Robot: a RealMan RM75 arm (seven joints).
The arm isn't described. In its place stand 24 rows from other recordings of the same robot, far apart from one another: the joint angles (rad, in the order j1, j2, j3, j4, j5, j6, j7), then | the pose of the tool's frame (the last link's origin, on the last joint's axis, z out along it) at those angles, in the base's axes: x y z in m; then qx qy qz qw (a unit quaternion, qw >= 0).
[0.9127 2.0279 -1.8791 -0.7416 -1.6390 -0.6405 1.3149] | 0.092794, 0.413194, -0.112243, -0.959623, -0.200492, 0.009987, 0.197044
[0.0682 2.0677 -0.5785 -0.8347 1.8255 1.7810 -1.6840] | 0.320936, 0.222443, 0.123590, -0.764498, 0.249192, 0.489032, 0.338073
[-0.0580 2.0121 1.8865 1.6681 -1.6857 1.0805 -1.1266] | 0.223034, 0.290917, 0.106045, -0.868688, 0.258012, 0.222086, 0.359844
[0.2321 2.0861 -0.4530 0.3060 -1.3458 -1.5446 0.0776] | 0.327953, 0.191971, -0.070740, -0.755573, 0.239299, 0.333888, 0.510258
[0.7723 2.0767 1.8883 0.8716 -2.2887 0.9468 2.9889] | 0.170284, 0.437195, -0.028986, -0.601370, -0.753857, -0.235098, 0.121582
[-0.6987 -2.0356 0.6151 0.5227 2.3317 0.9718 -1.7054] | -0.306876, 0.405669, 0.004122, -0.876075, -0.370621, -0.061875, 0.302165
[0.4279 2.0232 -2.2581 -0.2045 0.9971 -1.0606 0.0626] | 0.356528, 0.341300, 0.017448, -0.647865, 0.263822, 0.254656, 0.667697
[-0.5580 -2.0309 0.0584 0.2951 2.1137 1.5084 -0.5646] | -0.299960, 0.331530, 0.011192, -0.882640, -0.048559, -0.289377, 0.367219
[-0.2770 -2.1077 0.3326 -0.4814 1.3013 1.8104 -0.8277] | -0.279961, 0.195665, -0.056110, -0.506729, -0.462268, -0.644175, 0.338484
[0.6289 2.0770 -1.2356 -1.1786 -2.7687 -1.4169 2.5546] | 0.231310, 0.380632, 0.018302, -0.866590, 0.385068, -0.193852, 0.251329
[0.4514 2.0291 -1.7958 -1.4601 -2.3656 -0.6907 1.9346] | 0.108754, 0.374560, -0.035801, -0.931478, -0.133473, -0.013924, 0.338141
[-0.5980 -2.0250 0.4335 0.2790 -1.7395 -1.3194 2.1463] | -0.278000, 0.386200, 0.048995, -0.755307, -0.246312, -0.444747, 0.413571
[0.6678 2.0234 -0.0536 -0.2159 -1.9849 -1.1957 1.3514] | 0.293172, 0.387463, 0.008609, -0.749001, 0.429262, 0.395022, 0.314149
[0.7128 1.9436 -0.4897 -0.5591 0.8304 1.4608 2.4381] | 0.274211, 0.383856, 0.043765, -0.653490, -0.724585, -0.091048, 0.199093
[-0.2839 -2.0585 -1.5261 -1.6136 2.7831 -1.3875 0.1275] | -0.226669, 0.315357, 0.009820, -0.813296, -0.457007, 0.161027, 0.322126
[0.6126 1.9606 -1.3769 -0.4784 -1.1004 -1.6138 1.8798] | 0.178099, 0.337326, -0.003487, 0.821740, -0.384689, -0.407180, 0.104700
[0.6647 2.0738 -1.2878 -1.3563 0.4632 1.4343 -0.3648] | 0.166146, 0.393349, 0.028030, -0.864854, 0.400941, -0.103582, 0.283803
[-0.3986 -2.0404 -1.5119 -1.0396 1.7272 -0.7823 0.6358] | -0.204507, 0.362560, -0.056037, -0.815720, -0.511701, -0.195943, 0.185389
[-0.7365 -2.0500 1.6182 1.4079 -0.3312 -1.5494 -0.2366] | -0.135531, 0.373621, -0.004816, -0.779866, -0.498980, 0.173658, 0.335664
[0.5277 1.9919 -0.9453 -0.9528 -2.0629 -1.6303 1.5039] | 0.238761, 0.342140, 0.038491, -0.986113, 0.102573, 0.095706, 0.088887
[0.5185 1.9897 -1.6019 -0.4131 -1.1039 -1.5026 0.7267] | 0.224277, 0.293077, -0.056290, -0.941826, -0.044243, 0.323550, 0.079508
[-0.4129 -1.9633 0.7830 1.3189 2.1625 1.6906 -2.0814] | -0.253809, 0.331495, 0.126577, -0.916534, -0.329354, -0.077005, 0.213450
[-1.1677 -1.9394 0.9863 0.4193 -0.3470 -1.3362 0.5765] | -0.179475, 0.442837, 0.000858, -0.855535, -0.438977, 0.214753, 0.170999
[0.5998 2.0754 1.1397 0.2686 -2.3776 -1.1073 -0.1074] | 0.259154, 0.401171, 0.012203, -0.659140, 0.133505, 0.315964, 0.669236
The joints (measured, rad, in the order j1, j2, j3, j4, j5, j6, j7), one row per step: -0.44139, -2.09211, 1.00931, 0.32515, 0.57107, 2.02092, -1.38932; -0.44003, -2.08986, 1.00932, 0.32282, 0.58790, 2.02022, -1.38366; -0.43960, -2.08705, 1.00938, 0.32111, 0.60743, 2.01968, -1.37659; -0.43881, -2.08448, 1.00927, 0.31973, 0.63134, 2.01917, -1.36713; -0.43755, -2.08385, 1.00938, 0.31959, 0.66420, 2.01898, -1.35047; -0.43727, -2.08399, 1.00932, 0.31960, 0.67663, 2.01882, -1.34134; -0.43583, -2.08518, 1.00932, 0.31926, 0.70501, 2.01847, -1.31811; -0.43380, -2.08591, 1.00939, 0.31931, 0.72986, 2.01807, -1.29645; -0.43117, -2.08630, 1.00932, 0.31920, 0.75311, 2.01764, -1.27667; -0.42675, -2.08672, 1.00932, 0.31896, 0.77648, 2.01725, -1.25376
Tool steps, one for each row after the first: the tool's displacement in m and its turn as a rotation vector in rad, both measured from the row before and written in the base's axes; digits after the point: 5 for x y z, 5 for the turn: -0.00039, -0.00044, -0.00164, -0.00756, 0.01438, -0.00044; -0.00004, -0.00028, -0.00172, -0.00760, 0.01734, -0.00265; 0.00004, -0.00050, -0.00227, -0.00832, 0.02086, -0.00354; 0.00064, -0.00102, -0.00387, -0.00835, 0.02802, -0.00629; 0.00033, -0.00038, -0.00157, -0.00065, 0.01138, -0.00220; 0.00058, -0.00119, -0.00393, 0.00006, 0.02602, -0.00410; 0.00023, -0.00123, -0.00331, 0.00160, 0.02365, -0.00336; -0.00011, -0.00134, -0.00300, 0.00122, 0.02202, -0.00264; -0.00065, -0.00181, -0.00304, 0.00387, 0.02319, -0.00106
